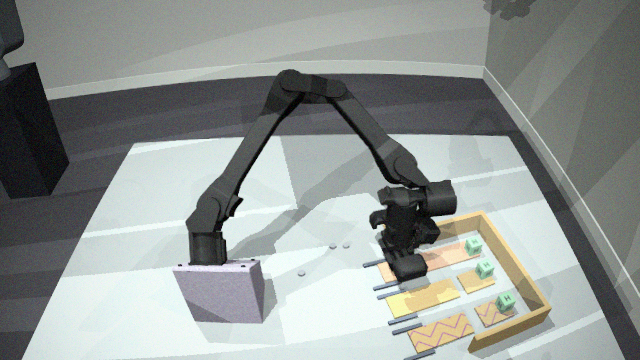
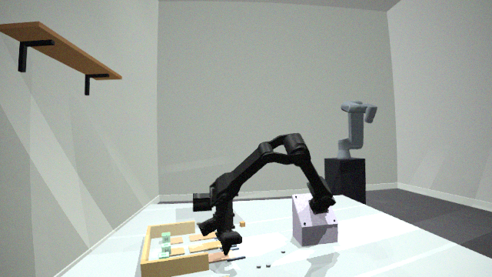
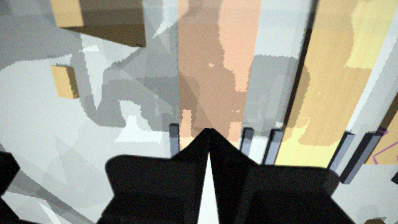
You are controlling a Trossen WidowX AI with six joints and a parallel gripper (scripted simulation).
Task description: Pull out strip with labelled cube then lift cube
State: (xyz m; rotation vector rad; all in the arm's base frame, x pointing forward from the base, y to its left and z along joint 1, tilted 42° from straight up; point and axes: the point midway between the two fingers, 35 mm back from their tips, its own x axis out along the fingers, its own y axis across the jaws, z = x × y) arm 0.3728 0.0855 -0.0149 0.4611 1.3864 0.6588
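The salmon strip lies 90 mm ahead of my gripper tip and 10 mm to the left of it. Round my gripper tip: small tan block 100 mm behind, 270 mm to the right.
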